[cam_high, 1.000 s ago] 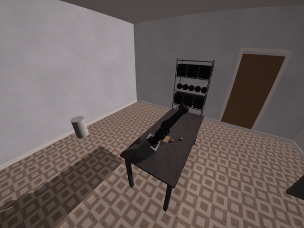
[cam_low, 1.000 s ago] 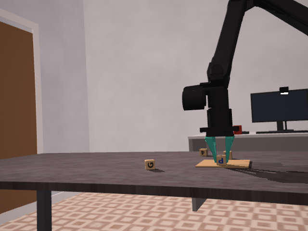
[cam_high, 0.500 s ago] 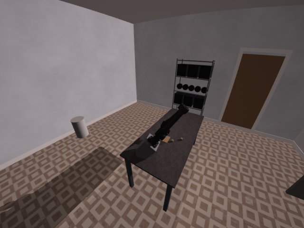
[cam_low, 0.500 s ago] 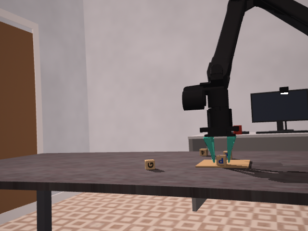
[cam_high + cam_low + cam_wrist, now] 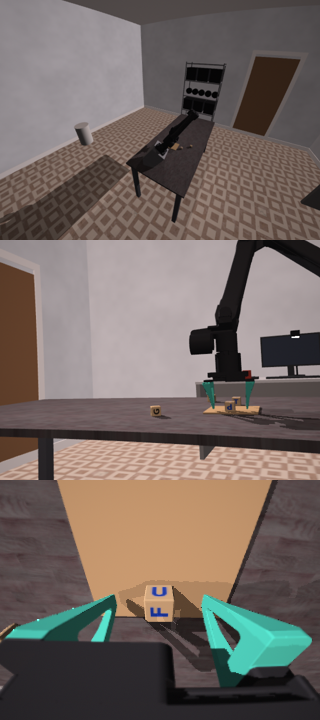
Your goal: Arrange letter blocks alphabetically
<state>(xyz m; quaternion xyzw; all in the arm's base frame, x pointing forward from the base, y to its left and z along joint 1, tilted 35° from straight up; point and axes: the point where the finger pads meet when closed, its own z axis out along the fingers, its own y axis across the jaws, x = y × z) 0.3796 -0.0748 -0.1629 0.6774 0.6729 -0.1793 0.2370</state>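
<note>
Right now my hand is 40 mm to the left of the mat and 20 mm above it. The rest, counted from my hand: block 10 mm behind, 160 mm to the right, 10 mm below.
</note>
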